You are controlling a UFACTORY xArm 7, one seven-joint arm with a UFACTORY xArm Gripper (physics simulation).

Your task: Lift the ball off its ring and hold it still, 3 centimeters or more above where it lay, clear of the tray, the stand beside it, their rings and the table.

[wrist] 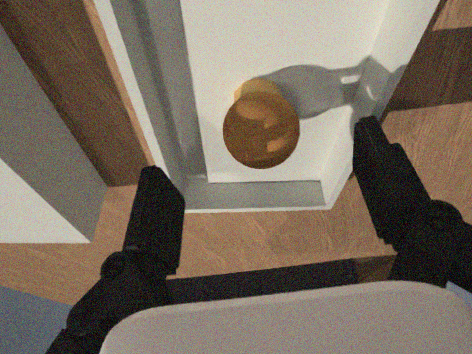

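An orange-brown ball is inside the white tray, near the tray's near end wall. A paler yellow-orange shape shows just behind the ball; whether it is the ring is not clear, and whatever is under the ball is hidden. My gripper is wide open, with one black fingertip to the left of the ball and the other to its right. The ball lies between the two fingers in this view, with a wide gap on each side. The height of the fingertips relative to the ball is hard to tell.
A grey and white block, perhaps the stand, is at the left, beyond a shadowed strip of wood table. The tray's side walls run up both sides of the view, near the fingertips. The wooden table shows in front of the tray.
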